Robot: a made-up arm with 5 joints.
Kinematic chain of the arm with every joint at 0, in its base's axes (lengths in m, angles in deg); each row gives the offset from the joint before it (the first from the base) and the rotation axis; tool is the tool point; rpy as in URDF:
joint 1: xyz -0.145 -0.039 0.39 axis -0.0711 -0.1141 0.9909
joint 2: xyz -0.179 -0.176 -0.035 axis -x
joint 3: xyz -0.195 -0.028 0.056 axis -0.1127 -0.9 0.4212
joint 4: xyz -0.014 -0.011 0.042 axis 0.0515 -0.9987 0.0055
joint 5: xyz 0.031 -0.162 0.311 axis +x
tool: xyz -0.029 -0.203 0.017 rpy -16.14 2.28 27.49
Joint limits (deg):
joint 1: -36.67..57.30
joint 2: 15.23..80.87
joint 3: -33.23..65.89
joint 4: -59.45..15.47
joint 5: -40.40..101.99
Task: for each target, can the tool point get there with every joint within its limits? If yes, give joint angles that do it. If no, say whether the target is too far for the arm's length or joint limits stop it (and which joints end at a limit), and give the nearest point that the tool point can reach.
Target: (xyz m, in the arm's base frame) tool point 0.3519 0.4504 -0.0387
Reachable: no: joint limits stop it (at a limit: joint 1, joint 2, joint 4, joint 5) | nearest point -0.0818 0.3448 0.6592 | short by 0.828 m
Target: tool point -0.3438 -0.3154 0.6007
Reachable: yes | joints 48.77 70.77 12.34 -40.23 89.60
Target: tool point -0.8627 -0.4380 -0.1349
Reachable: no: joint limits stop it (at a limit: joint 2, joint 3, joint 4, joint 5) | nearest point -0.6257 -0.3429 0.5501 | short by 0.731 m
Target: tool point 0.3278 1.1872 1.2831
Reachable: no: too far | nearest point -0.2355 0.4558 0.7637 | short by 1.059 m
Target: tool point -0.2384 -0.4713 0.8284
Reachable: yes | joints -0.66 24.36 -24.22 -35.19 -24.11
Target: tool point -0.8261 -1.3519 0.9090
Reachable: no: too far | nearest point -0.5581 -0.8342 0.7496 | short by 0.604 m
